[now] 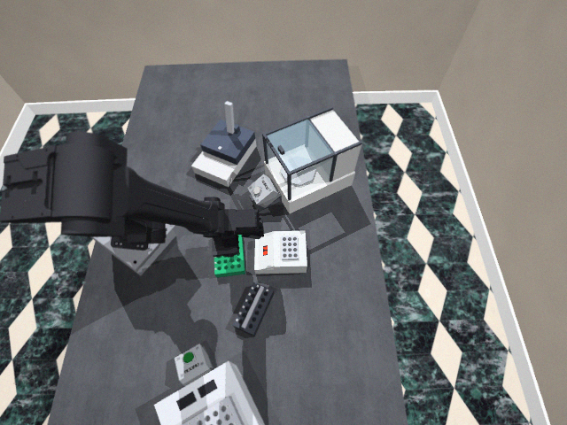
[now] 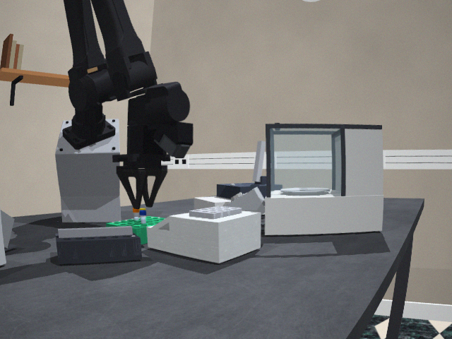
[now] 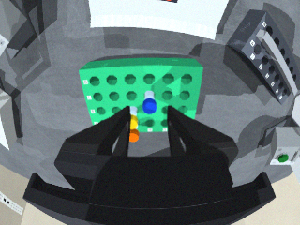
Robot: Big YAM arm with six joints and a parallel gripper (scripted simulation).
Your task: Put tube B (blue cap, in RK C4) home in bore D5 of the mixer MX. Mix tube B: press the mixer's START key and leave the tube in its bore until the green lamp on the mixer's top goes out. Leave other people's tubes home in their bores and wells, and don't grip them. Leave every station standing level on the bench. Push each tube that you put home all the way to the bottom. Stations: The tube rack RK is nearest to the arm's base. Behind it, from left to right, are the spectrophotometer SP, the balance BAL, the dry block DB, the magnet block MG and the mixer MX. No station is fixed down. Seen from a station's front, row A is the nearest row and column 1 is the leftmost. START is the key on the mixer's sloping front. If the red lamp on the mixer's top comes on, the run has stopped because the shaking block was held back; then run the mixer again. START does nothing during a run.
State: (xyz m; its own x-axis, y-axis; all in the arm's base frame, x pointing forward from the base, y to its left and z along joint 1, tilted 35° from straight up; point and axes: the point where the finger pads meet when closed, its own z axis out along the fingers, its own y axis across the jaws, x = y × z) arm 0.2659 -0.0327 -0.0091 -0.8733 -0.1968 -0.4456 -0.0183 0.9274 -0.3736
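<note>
My hand is 4 cm above the tube B. From my hand the other things lie so: orange-capped tube (4 cm behind, 2 cm to the left, 4 cm below); green rack RK (1 cm behind, 1 cm to the left, 5 cm below); yellow-capped tube (2 cm behind, 2 cm to the left, 4 cm below).
</note>
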